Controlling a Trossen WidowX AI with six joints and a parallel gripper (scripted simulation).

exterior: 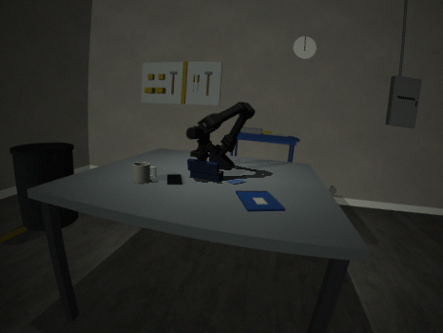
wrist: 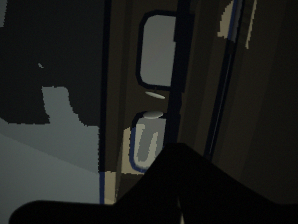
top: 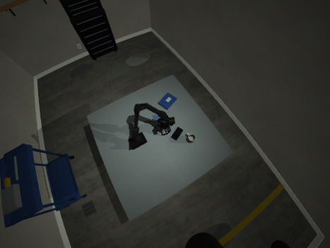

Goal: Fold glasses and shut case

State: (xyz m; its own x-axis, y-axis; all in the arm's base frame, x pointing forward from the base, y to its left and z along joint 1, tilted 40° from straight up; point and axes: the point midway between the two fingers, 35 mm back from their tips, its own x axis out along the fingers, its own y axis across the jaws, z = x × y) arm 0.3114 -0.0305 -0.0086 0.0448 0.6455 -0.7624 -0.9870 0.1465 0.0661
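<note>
My gripper is now 2 cm short of the blue glasses case, 2 cm to the right of it and 4 cm above it. Round my hand: blue card (18 cm to the left, 8 cm below); then white mug (18 cm ahead, 25 cm to the right, 5 cm below).
</note>
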